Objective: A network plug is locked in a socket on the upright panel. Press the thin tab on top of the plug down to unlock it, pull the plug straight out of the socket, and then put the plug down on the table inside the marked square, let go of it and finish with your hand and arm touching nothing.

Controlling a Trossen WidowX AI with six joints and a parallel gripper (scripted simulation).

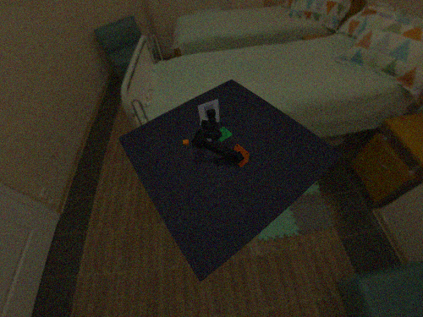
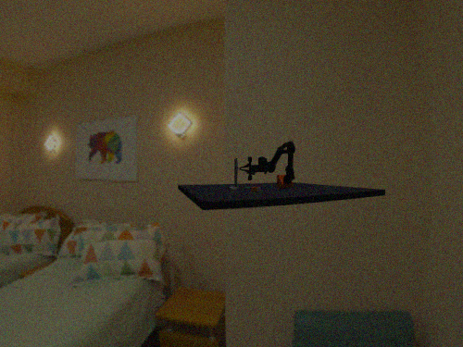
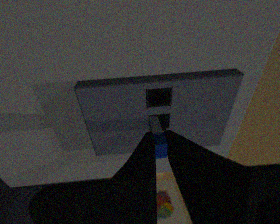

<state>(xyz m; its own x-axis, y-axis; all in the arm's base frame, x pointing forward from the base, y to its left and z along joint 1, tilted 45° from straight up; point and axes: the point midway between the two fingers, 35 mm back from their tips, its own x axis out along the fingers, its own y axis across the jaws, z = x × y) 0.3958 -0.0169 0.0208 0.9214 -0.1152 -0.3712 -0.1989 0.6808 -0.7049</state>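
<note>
The green marked square lies 16 cm below my gripper tip, 12 cm behind it and 3 cm to the right of it. Also, from my gripper tip: network plug right at my gripper tip; then orange block 26 cm to the left, 15 cm below, 5 cm behind; then upright panel 5 cm below, 4 cm ahead.
</note>
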